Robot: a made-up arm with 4 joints.
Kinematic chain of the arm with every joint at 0, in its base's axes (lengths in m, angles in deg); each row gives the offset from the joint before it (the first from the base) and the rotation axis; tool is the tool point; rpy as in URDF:
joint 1: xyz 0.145 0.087 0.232 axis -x
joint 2: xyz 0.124 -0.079 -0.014 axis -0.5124 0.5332 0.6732
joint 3: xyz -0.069 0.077 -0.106 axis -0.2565 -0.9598 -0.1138
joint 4: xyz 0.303 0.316 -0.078 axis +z
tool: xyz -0.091 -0.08 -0.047 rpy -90 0 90
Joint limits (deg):
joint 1: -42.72..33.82
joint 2: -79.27..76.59
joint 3: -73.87..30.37
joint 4: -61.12..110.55
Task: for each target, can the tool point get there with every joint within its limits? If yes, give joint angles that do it. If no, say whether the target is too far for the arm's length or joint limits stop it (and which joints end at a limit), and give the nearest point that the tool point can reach.
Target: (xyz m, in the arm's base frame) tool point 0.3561 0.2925 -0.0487
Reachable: yes | joints 1.87 13.96 9.13 1.55
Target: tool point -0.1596 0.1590 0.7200
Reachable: no: joint limits stop it (at a limit: joint 1, joint 3) | nearest point -0.0333 0.4730 0.2288 | short by 0.597 m
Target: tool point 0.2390 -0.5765 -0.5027
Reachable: no: too far | nearest point 0.0638 -0.1558 -0.2398 | short by 0.526 m
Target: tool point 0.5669 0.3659 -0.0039
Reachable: yes | joints -10.32 -3.12 -10.66 87.81
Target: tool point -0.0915 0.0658 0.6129
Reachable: no: joint limits stop it (at a limit: joint 1, joint 2, joint 3) | nearest point -0.1836 -0.1008 0.1722 | short by 0.480 m
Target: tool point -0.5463 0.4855 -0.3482
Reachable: no: too far | nearest point -0.2169 0.3023 -0.1306 | short by 0.435 m
